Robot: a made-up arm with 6 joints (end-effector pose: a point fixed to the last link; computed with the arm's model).
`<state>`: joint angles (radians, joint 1 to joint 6).
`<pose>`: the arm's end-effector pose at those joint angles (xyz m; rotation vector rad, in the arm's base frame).
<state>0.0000 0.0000 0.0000 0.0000 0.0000 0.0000</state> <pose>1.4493 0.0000 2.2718 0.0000 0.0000 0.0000</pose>
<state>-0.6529 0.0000 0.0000 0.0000 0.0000 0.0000</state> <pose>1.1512 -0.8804 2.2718 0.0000 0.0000 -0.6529</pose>
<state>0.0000 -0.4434 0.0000 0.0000 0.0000 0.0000</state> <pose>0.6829 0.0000 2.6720 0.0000 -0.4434 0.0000</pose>
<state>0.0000 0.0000 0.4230 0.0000 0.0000 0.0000</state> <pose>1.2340 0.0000 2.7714 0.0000 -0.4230 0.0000</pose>
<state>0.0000 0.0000 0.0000 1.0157 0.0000 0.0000</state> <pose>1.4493 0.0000 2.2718 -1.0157 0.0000 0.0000</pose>
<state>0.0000 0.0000 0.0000 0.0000 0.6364 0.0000</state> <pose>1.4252 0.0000 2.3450 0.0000 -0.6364 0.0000</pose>
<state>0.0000 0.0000 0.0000 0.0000 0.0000 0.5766</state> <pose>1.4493 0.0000 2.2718 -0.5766 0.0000 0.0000</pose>
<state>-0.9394 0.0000 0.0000 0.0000 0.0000 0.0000</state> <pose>0.8555 -1.1699 2.2718 0.0000 0.0000 -0.9394</pose>
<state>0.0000 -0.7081 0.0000 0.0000 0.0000 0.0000</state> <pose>0.1682 0.0000 2.7379 0.0000 -0.7081 0.0000</pose>
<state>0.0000 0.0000 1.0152 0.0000 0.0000 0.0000</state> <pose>0.6349 0.0000 3.2327 0.0000 -1.0152 0.0000</pose>
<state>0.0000 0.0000 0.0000 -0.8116 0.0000 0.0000</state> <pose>1.4493 0.0000 2.2718 0.8116 0.0000 0.0000</pose>
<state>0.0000 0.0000 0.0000 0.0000 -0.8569 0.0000</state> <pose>1.4068 0.0000 2.1788 0.0000 0.8569 0.0000</pose>
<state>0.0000 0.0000 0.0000 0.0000 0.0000 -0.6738</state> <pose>1.4493 0.0000 2.2718 0.6738 0.0000 0.0000</pose>
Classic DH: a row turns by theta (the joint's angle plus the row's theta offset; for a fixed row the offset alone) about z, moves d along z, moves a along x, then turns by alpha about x. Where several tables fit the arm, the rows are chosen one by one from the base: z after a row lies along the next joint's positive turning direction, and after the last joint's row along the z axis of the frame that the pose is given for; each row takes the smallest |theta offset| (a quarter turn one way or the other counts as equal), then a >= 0, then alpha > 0; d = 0 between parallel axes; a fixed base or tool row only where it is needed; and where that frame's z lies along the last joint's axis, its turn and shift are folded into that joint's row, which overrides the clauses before.
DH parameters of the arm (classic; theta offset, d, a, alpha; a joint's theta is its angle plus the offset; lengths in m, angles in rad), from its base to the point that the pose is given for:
joint 1: 0 0.7719 0.1783 -1.5708
joint 2: -1.5708 0 1.2483 3.1416
joint 3: 0 0 0.2516 -1.5708
joint 4: 0 -1.1479 0 1.5708
joint 5: 0 0 0 -1.5708
joint 6: 1.5708 -0.1231 0 1.5708
tool (fixed): -1.5708 0 0 0

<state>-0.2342 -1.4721 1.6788 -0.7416 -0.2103 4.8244</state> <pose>-2.2624 0.5576 0.6504 -0.0566 -1.2644 2.4310</pose>
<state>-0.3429 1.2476 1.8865 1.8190 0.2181 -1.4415</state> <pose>2.1124 -0.7267 2.1213 -0.5325 -0.5339 -0.2353</pose>
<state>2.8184 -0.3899 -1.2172 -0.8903 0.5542 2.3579</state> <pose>-0.7112 0.2913 1.2024 -1.2125 -1.9032 1.9002</pose>
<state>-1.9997 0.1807 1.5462 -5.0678 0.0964 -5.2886</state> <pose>-0.1609 -0.3786 3.2958 1.7145 -1.0953 1.5128</pose>
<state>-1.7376 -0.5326 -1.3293 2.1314 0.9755 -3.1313</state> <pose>-0.0039 -0.5432 1.1151 2.0968 0.1820 -1.0001</pose>
